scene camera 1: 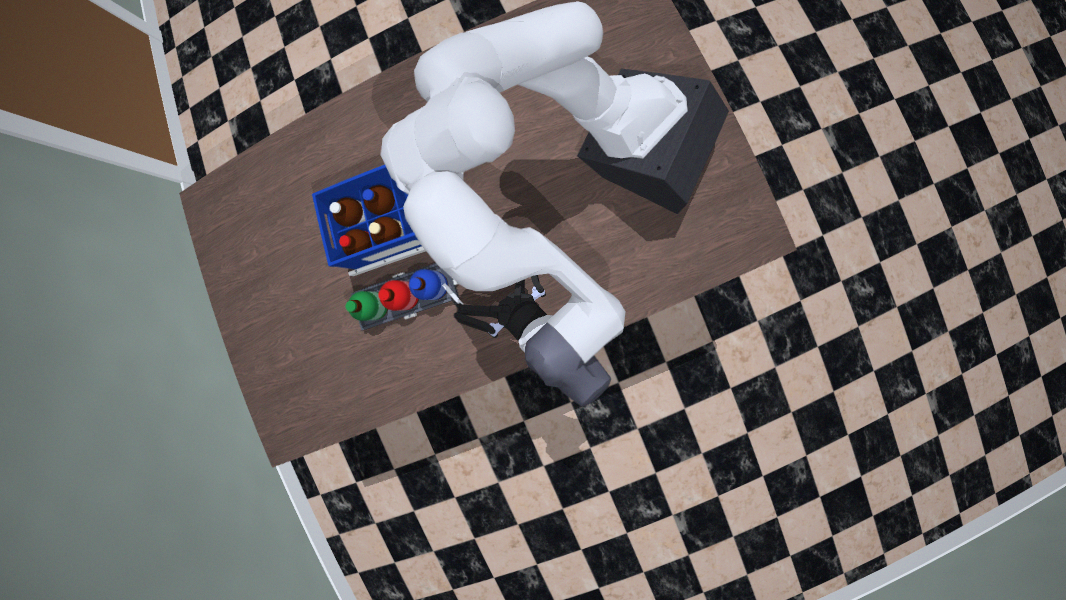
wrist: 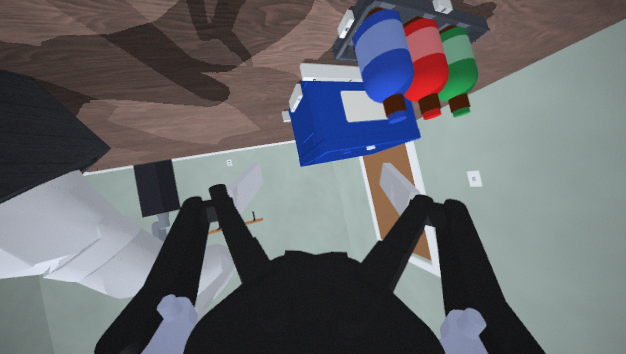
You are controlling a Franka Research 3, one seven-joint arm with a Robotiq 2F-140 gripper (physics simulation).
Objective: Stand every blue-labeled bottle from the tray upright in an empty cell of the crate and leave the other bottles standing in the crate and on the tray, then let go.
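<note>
A blue-labeled bottle (scene camera 1: 427, 284) (wrist: 384, 55) stands upright at the arm-side end of the dark tray (scene camera 1: 387, 321) (wrist: 477, 26). A red-labeled bottle (scene camera 1: 395, 295) (wrist: 425, 60) stands beside it, then a green-labeled one (scene camera 1: 364, 305) (wrist: 460, 65). The blue crate (scene camera 1: 363, 179) (wrist: 320, 125) holds brown bottles with white (scene camera 1: 345, 211), blue (scene camera 1: 378, 199), red (scene camera 1: 355, 240) and cream (scene camera 1: 384, 229) caps. The arm hides the crate's right part. My gripper (wrist: 320, 173) is wide open and empty, tilted sideways, beside the blue-labeled bottle's end of the tray; in the scene view the arm hides part of it.
The crate stands directly behind the tray on the wooden table (scene camera 1: 298, 357). The arm's forearm (scene camera 1: 462, 231) hangs over the crate's right side. The robot's dark base (scene camera 1: 671, 178) (wrist: 40, 135) stands at the far right of the table in the scene view.
</note>
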